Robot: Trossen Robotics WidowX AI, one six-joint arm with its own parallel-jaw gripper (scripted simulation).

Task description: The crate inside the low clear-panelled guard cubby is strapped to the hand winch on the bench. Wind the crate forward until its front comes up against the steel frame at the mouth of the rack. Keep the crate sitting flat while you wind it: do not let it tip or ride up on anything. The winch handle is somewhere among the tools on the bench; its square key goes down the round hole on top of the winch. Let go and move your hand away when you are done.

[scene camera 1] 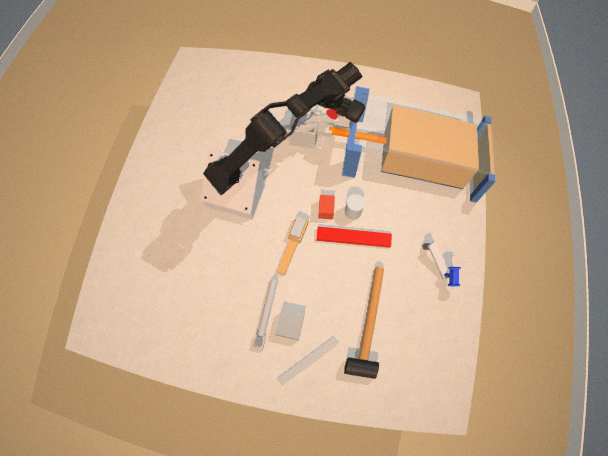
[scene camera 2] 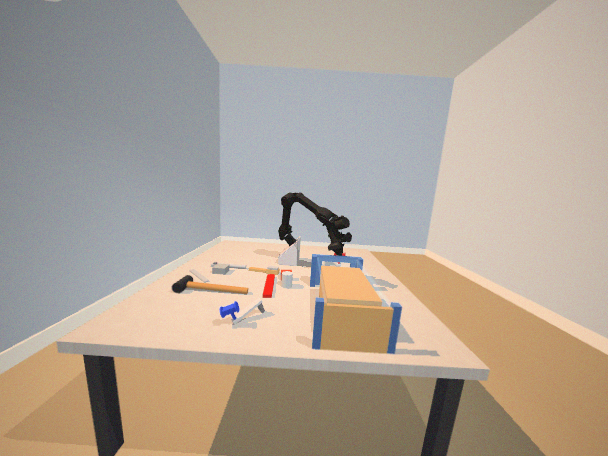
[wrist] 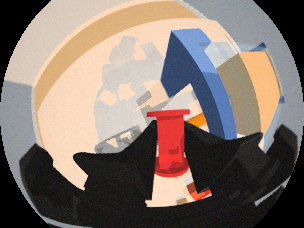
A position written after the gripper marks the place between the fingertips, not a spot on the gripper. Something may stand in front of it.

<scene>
In view: the gripper [wrist: 166, 122], a red knob [wrist: 171, 162], a red bar [scene camera 1: 326, 234], a hammer [scene camera 1: 362, 367] and a blue frame [wrist: 185, 63].
The wrist view does not show the hammer, which is hidden by the gripper.
</scene>
